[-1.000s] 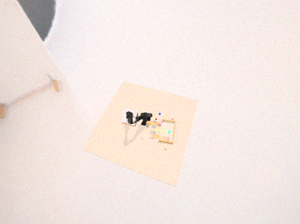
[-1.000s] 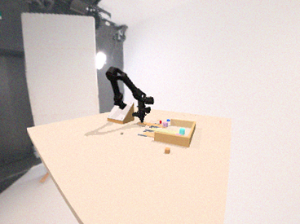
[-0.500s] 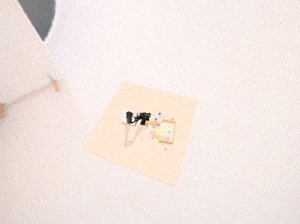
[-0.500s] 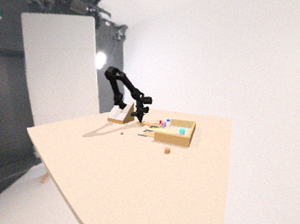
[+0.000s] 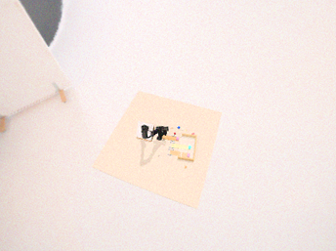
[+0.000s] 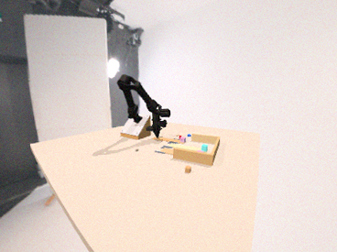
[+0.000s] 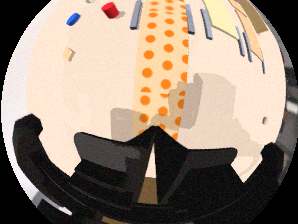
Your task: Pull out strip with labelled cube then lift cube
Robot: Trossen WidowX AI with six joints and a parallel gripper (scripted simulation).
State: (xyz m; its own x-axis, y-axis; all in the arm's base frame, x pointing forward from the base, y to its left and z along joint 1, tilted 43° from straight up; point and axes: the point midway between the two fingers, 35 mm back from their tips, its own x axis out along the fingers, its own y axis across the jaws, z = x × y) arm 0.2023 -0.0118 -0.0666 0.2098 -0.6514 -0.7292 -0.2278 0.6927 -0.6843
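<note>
Now: gripper tip 13 cm short of the red piece, 11 cm to the right of it and 1 cm below it. The rest, counted from my gripper tip: small tan block (44 cm ahead, 23 cm to the right, 1 cm above); blue piece (22 cm to the left, 14 cm ahead).
</note>
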